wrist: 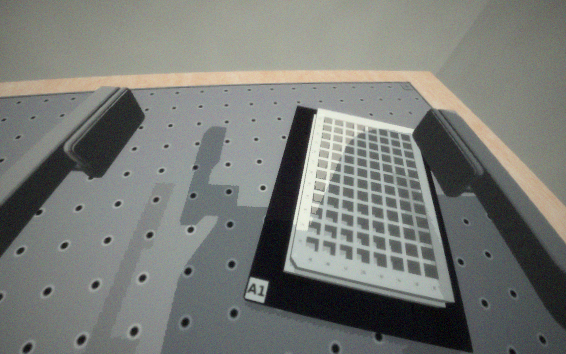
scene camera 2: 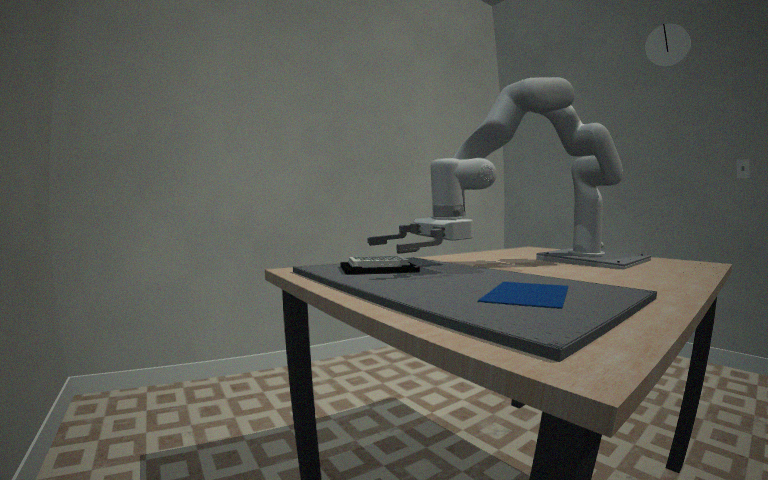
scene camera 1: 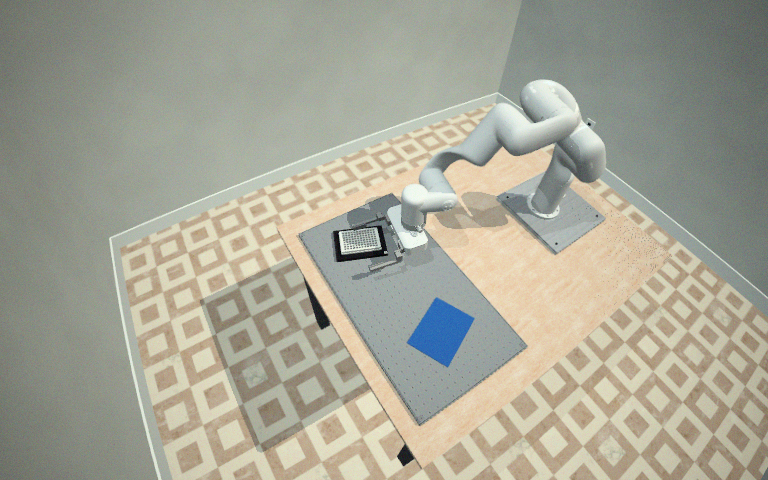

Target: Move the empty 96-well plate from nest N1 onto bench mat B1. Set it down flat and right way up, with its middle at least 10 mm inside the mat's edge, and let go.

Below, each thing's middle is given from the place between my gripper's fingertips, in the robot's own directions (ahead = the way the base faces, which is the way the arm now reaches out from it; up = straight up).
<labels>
Now: hand 30 mm past the white 96-well plate (scene camera 1: 363,240), 60 mm to the left of it and 40 mm above it. The rest, counted from my hand: blue bench mat (scene camera 1: 440,333): 80 mm behind, 320 mm to the left, 60 mm below; then black nest N1 (wrist: 325,301): 30 mm behind, 60 mm to the right, 60 mm below.
</labels>
